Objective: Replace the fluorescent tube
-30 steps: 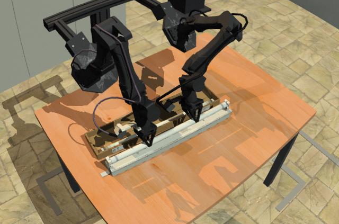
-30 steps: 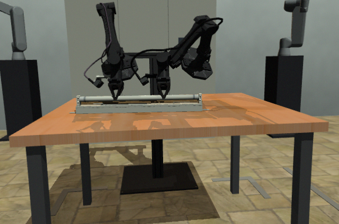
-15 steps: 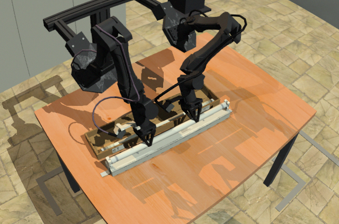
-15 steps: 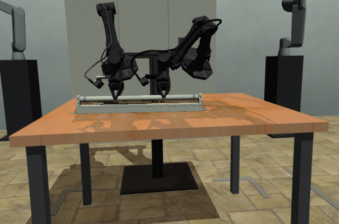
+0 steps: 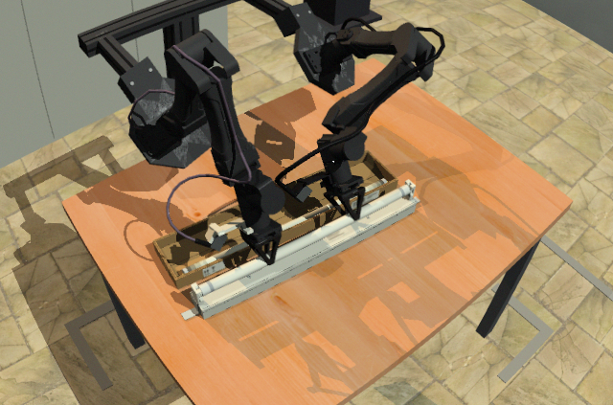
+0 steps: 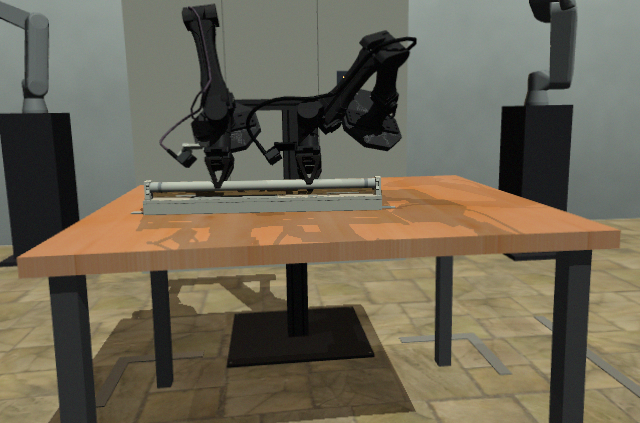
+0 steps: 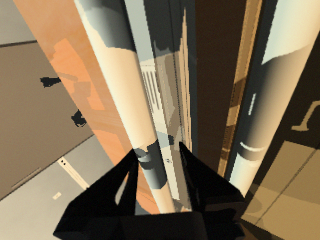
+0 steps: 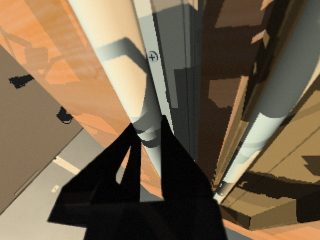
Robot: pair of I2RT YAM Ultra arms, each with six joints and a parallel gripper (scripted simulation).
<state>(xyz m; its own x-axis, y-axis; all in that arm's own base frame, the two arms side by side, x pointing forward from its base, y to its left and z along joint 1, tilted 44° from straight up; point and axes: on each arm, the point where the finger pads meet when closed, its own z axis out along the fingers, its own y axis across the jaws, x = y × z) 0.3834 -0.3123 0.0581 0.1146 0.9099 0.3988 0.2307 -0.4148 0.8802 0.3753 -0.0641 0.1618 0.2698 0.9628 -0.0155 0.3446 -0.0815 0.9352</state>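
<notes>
Right now the light fixture is 12 cm to the left of my right hand, 1 cm below it and 1 cm ahead of it.
Now: left hand 120 mm to the left of the light fixture and 10 mm above it.
</notes>
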